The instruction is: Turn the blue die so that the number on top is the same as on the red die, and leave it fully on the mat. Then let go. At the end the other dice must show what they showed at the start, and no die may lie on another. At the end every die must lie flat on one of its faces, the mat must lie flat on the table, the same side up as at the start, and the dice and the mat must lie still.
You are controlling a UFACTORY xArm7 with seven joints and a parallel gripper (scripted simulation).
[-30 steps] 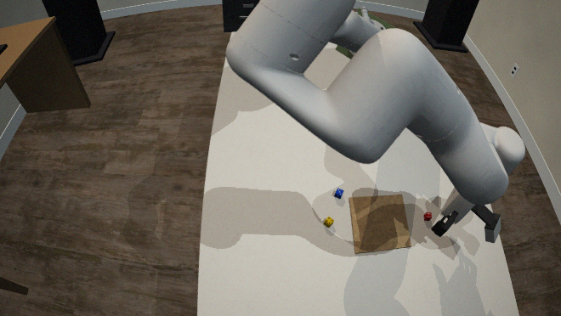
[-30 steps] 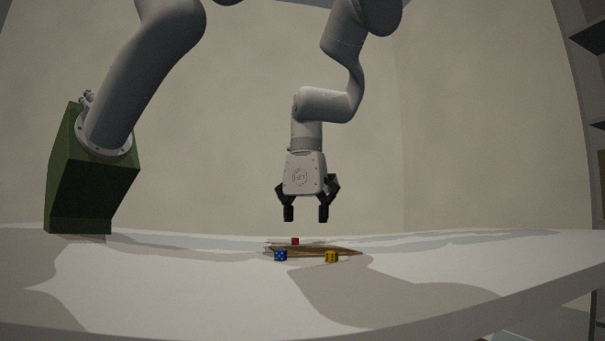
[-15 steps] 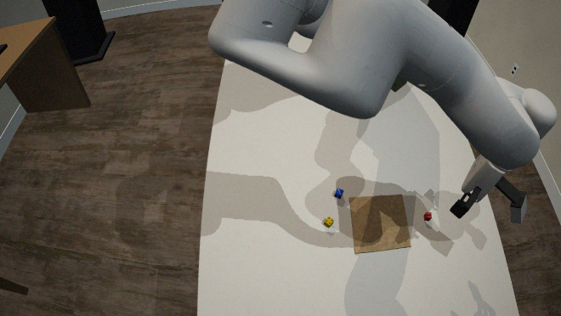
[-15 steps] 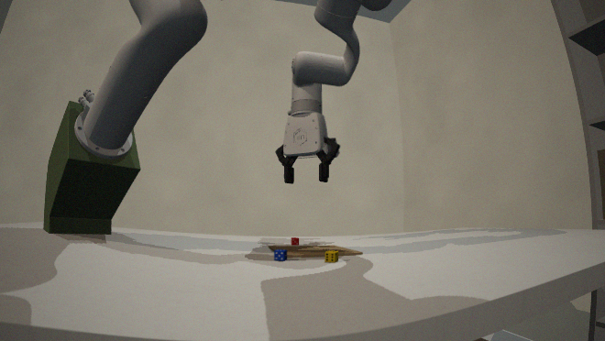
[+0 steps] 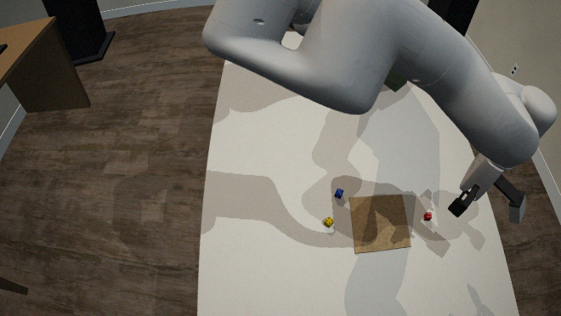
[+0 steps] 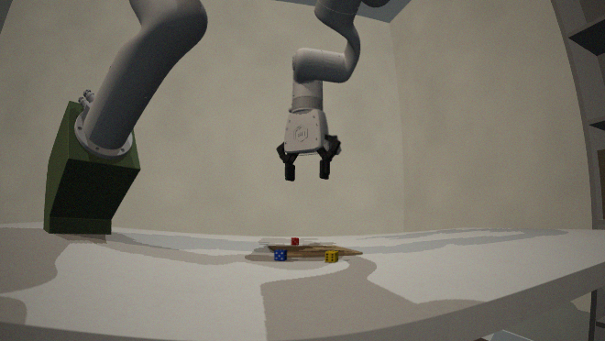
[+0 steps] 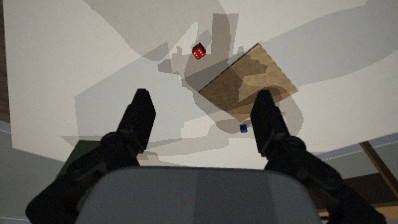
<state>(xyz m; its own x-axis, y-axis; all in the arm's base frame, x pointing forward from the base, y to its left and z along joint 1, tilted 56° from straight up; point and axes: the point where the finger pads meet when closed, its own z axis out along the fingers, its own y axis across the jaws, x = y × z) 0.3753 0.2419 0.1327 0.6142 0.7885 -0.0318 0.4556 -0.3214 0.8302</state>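
Now: the blue die 230 mm to the right of my hand, 150 mm below it and 130 mm behind it. The rest, counted from my hand: mat: 160 mm below, 140 mm to the right, 40 mm behind; then red die: 150 mm below, 30 mm behind, 10 mm to the right; then yellow die: 260 mm to the right, 150 mm below, 70 mm behind.
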